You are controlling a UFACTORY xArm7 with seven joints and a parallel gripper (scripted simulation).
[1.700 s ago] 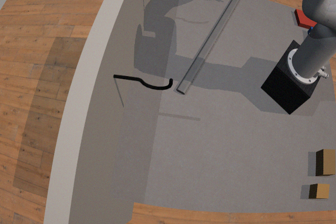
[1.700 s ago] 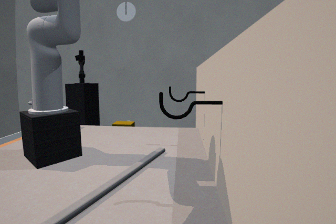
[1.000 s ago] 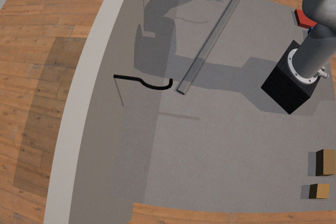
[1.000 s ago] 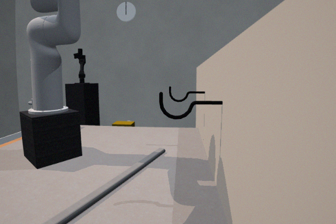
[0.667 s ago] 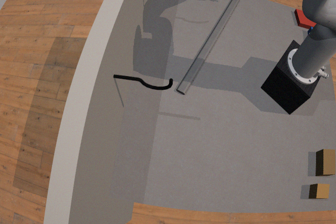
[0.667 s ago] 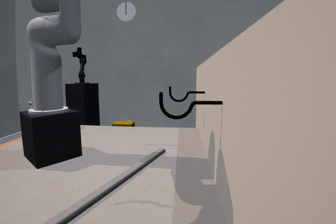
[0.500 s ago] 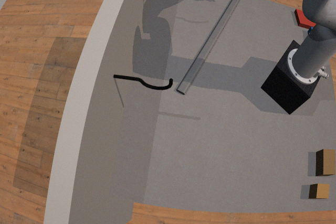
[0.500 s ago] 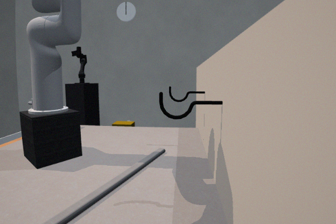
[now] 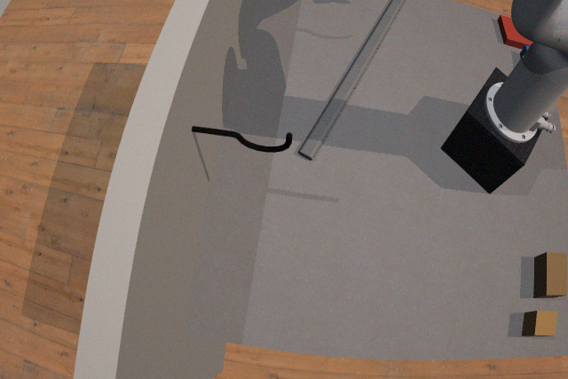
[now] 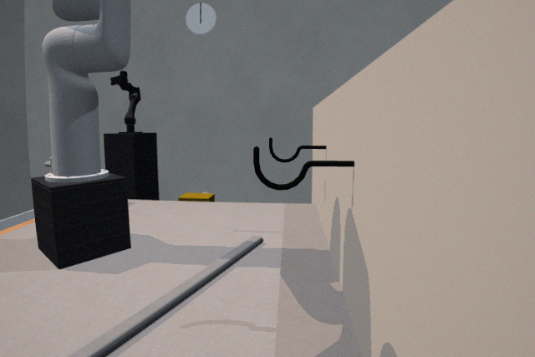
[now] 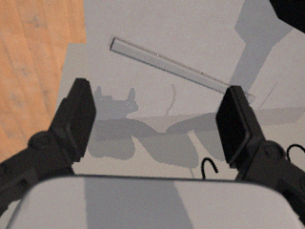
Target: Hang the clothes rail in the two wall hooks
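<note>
The clothes rail lies 330 mm below my hand, 270 mm to the left of it and 150 mm ahead of it. The rest, counted from my hand: red box (320 mm below, 250 mm behind, 40 mm to the right); then beige wall (540 mm below, 480 mm to the left, 390 mm ahead).
</note>
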